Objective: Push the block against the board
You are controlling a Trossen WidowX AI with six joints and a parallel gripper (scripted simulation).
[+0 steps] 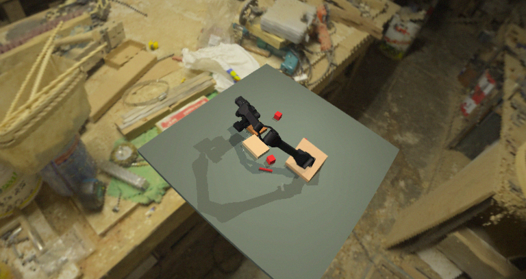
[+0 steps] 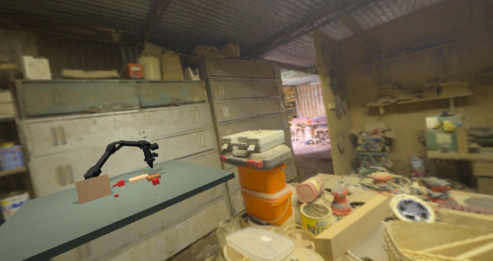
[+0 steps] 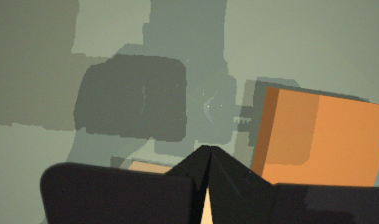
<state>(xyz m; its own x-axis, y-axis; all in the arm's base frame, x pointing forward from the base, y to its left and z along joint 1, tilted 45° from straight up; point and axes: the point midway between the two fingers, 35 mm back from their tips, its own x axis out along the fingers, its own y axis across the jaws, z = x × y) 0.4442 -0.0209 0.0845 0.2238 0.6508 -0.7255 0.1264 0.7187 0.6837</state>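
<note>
The light tan board lies 120 mm behind my gripper tip, 60 mm below it and 30 mm to the left of it. From my gripper tip the other things lie so: square block (100 mm to the right, 60 mm below, 30 mm behind); then red stick (260 mm behind, 130 mm to the left, 70 mm below).
</note>
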